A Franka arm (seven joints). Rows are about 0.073 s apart.
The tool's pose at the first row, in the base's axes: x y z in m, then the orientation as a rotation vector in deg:
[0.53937 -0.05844 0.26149 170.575 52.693 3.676]
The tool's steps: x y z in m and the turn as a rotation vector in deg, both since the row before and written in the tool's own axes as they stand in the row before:
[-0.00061 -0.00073 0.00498 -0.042 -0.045 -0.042]
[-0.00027 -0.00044 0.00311 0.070 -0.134 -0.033]
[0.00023 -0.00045 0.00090 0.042 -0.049 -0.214]
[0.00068 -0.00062 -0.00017 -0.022 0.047 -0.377]
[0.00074 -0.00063 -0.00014 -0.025 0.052 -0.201]
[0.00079 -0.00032 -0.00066 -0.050 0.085 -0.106]
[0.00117 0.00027 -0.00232 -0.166 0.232 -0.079]
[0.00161 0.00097 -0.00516 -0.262 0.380 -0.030]
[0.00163 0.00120 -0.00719 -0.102 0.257 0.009]
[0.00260 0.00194 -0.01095 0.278 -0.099 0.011]
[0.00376 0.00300 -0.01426 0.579 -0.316 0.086]
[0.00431 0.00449 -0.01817 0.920 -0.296 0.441]
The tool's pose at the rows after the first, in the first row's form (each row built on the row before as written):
[0.53869 -0.05824 0.25647 170.505 52.738 3.626]
[0.53836 -0.05807 0.25334 170.520 52.794 3.394]
[0.53834 -0.05758 0.25243 170.444 53.119 3.298]
[0.53854 -0.05668 0.25260 170.253 53.676 3.370]
[0.53878 -0.05574 0.25274 170.145 53.971 3.455]
[0.53921 -0.05501 0.25341 170.069 54.121 3.602]
[0.54021 -0.05452 0.25577 169.937 54.211 4.021]
[0.54182 -0.05431 0.26102 169.777 54.214 4.704]
[0.54341 -0.05425 0.26832 169.750 54.197 5.133]
[0.54595 -0.05420 0.27946 169.984 54.260 4.861]
[0.54989 -0.05435 0.29398 170.476 54.286 4.130]
[0.55510 -0.05546 0.31243 171.455 53.893 3.274]

